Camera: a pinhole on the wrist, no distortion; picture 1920 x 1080 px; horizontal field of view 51.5 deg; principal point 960.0 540.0 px. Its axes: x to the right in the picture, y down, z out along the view. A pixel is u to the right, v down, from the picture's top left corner.
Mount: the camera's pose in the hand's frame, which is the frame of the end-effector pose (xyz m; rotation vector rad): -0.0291 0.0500 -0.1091 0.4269 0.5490 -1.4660
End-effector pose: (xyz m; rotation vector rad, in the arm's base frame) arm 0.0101 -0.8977 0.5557 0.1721 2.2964 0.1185
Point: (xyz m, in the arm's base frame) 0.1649 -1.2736 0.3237
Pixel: 1462.0 481.6
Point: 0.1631 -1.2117 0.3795
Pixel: 1394.6 379.9
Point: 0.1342 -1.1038 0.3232
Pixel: 1041.7 734.3
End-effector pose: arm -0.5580 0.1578 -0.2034 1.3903 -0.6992 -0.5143
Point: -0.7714 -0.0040 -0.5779
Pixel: 1446.9 129.2
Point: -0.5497 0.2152 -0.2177
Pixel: 1192.5 185.1
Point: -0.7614 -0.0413 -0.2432
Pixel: 168.9 488.9
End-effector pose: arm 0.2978 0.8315 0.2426 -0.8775 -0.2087 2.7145
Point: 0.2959 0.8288 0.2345
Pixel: 542.4 977.0
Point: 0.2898 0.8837 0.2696
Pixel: 1036.4 788.9
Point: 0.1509 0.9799 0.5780
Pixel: 641.1 387.1
